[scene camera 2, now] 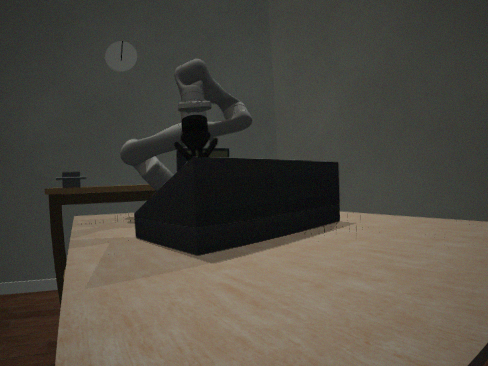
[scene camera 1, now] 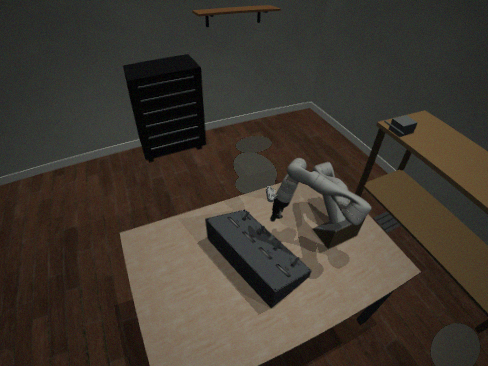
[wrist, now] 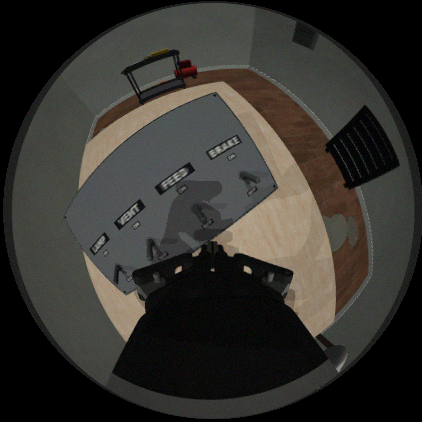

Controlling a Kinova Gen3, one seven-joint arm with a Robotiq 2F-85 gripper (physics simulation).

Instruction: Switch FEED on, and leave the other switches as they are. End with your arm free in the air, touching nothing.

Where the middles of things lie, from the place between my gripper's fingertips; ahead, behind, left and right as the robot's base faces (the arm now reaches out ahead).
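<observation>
The grey switch panel (scene camera 2: 211,204) is 100 mm to the left of my hand, and it's also 110 mm ahead of it and 70 mm below it.
</observation>
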